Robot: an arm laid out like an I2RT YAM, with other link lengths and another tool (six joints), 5 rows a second.
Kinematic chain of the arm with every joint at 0, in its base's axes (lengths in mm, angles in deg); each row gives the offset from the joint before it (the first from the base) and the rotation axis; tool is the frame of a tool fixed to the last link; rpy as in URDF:
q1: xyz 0 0 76.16 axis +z
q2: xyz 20 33.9 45.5 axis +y
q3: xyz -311.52 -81.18 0 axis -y
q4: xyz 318.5 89.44 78 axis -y
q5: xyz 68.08 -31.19 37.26 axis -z
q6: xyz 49.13 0 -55.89 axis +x
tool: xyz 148 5 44 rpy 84.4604 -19.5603 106.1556
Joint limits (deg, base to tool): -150..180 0..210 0..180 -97..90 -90..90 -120..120
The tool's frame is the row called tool.
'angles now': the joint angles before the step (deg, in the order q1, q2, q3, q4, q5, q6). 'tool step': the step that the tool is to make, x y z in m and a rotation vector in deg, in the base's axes. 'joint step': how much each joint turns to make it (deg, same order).
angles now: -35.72, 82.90, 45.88, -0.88, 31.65, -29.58
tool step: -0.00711, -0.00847, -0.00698, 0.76, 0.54, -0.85
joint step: -1.59, 0.74, -0.01, 0.01, -0.76, -0.27
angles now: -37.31, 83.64, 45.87, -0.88, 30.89, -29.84
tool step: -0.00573, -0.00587, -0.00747, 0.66, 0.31, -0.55
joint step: -1.24, 0.64, -0.34, 0.44, -0.74, -0.21
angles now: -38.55, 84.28, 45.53, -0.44, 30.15, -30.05
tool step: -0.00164, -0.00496, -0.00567, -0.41, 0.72, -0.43
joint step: -0.43, 1.07, -0.17, 1.28, 0.49, -0.69
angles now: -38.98, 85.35, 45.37, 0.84, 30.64, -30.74
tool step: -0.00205, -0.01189, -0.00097, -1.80, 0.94, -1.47
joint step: -0.57, 1.74, 0.51, 2.25, 1.95, -1.16
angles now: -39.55, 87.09, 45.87, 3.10, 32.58, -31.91
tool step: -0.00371, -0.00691, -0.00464, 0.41, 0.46, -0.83
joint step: -0.90, 1.02, 0.49, -0.07, -0.07, -0.04
